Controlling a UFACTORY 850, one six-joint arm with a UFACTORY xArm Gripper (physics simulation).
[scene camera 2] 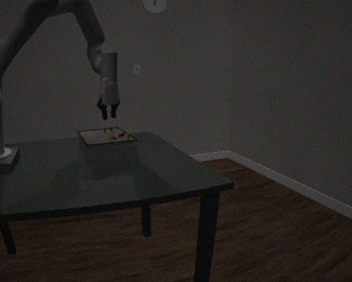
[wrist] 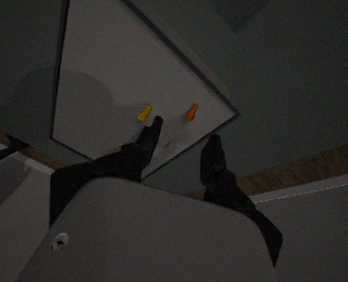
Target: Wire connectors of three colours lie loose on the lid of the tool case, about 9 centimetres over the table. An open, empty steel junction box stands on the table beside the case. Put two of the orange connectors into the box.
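Observation:
The tool case's pale, dark-rimmed lid carries the loose connectors. In the wrist view an orange connector lies near a lid corner, with a yellow connector to its left, close to the left fingertip. Part of another yellow piece shows behind the left finger. In the scene view a red connector and yellow connectors show small on the lid. My gripper is open and empty, above the lid. The junction box does not show in either view.
The case body stands on the dark green table, near its far edge. The robot's base is at the left of the table. A wall rises behind the table, and wooden floor shows below and to the right.

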